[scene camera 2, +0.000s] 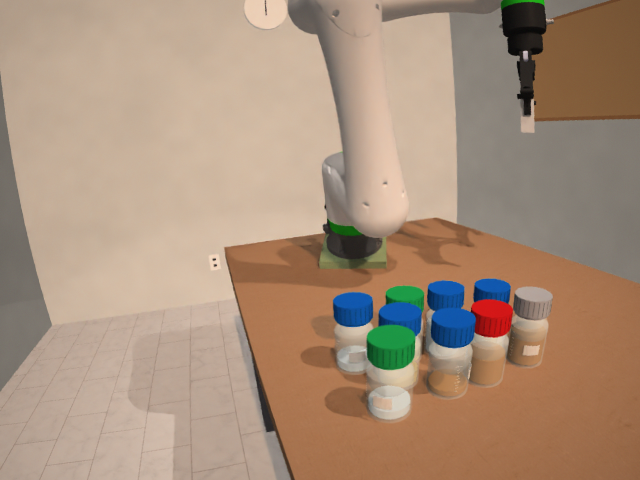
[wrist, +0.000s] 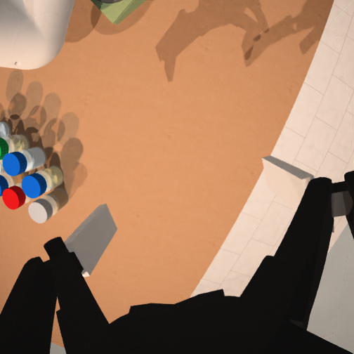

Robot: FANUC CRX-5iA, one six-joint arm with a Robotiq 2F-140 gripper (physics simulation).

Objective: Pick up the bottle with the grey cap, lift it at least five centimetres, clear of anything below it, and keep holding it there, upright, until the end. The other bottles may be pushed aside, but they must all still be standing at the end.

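Note:
The grey-capped bottle stands upright at the right end of the bottle group in the scene view, with brownish contents and a pale label. In the wrist view it stands at the left, at the group's near corner. The red-capped bottle and a blue-capped bottle stand close beside it. My gripper is open and empty, pointing down high above the table. In the wrist view the grey cap lies beyond the left finger pad, outside the gap between the fingers.
Other bottles stand upright to the left, among them a front green-capped one, a front blue-capped one and a left blue-capped one. The brown table carries them. The robot's base plate is behind them.

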